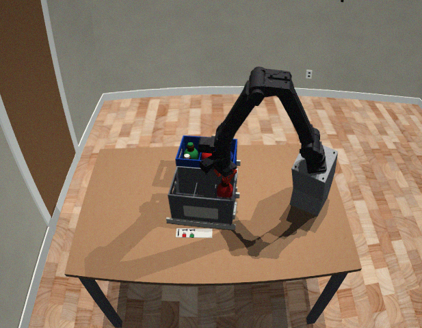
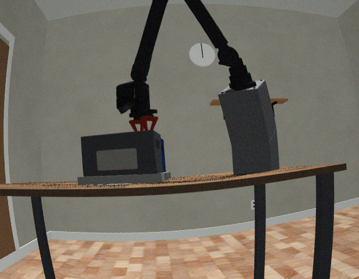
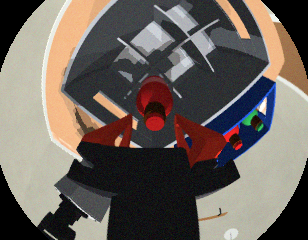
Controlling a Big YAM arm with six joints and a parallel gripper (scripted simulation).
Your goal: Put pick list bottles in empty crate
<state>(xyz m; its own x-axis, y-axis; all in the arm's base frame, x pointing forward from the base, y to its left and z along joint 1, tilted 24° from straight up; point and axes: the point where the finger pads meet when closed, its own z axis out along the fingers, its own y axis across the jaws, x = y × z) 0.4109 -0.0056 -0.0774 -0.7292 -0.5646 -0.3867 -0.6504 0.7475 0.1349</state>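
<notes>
Now: hand 180 mm short of the green-labelled bottle, 250 mm to the left of it and 80 mm above it. Round my hand: blue-labelled bottle: 240 mm to the right, 80 mm below; red-labelled bottle: 10 mm behind, 10 mm to the right, 80 mm below; grey crate: 80 mm ahead, 30 mm to the left, 90 mm below.
</notes>
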